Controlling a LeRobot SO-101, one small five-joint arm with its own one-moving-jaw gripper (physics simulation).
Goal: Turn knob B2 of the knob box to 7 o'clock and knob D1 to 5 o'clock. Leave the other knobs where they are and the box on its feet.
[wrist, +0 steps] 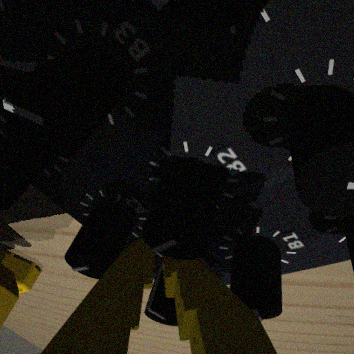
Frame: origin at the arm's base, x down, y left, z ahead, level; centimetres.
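Seen in the pictures: hand at its tool point: (153, 257).
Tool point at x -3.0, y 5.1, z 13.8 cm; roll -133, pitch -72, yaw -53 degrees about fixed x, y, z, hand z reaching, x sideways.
Pixels of each thing's top centre, then the offset from my tool point to it. Level surfaces: height alone.
- Knob B2 at its top centre: (174, 240) dz +1.1, dx -0.8, dy +1.9 cm
- knob box at its top centre: (184, 151) dz +1.6, dx -0.8, dy +3.7 cm
- Knob B1 at its top centre: (254, 308) dz +2.4, dx -0.8, dy -0.4 cm
- dark knob at its top centre: (87, 266) dz -1.2, dx -0.8, dy +0.6 cm
- more at its top centre: (163, 318) dz +0.1, dx -0.8, dy -1.7 cm
- Wooden table at its surface level: dx +3.0 cm
Knob B2 (185, 210) is a dark, tall knob in the middle of the view, below its printed B2 label. A short grey pointer line shows on its near end, slanting, just above the jaw tips. My gripper (158, 254) is shut and holds nothing. Its tips are at the lower edge of knob B2 in the picture; whether they touch it I cannot tell. The dark face of the knob box (207, 112) fills much of the view. I cannot make out knob D1 or its label.
Knob B1 (257, 277) stands at the lower right. Another dark knob (102, 242) stands at the lower left, and one more (161, 302) shows between the jaws. Large dark knobs lie at the right. Wooden table (315, 295) shows below the box. A yellow part (22, 267) shows at the left edge.
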